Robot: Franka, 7 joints.
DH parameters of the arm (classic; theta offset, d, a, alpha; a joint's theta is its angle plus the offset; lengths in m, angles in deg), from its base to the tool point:
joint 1: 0 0.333 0 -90
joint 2: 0 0 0 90
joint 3: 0 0.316 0.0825 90
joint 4: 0 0 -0.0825 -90
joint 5: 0 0.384 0 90
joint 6: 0 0 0.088 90
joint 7: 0 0.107 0 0
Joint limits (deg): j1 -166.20..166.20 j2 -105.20..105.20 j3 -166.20..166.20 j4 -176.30..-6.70 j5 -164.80..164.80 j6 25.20..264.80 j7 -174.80..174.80
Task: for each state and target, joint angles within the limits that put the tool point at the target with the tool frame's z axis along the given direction. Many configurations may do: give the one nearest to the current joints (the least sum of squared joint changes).
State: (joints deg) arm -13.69 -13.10 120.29 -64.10 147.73 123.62 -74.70
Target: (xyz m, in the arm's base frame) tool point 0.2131 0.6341 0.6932 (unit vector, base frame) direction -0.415 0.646 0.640
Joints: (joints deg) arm -59.16 -24.89 111.88 -86.30 155.58 101.17 -74.70
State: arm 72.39 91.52 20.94 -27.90 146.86 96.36 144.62
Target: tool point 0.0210 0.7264 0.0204 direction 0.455 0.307 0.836
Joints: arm 77.98 105.20 36.71 -38.17 164.37 62.33 144.62
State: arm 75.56 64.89 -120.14 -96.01 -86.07 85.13 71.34
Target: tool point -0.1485 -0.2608 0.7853 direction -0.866 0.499 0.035
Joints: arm 52.41 41.57 -162.72 -120.34 -81.72 83.01 71.34
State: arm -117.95 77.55 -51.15 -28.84 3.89 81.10 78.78
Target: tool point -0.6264 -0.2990 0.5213 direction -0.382 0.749 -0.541
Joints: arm -101.56 51.75 -77.89 -75.69 -5.55 106.87 78.78
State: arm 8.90 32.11 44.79 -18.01 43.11 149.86 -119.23
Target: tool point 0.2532 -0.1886 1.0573 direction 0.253 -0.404 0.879
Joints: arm -21.11 20.69 39.95 -6.80 43.73 201.10 -119.23
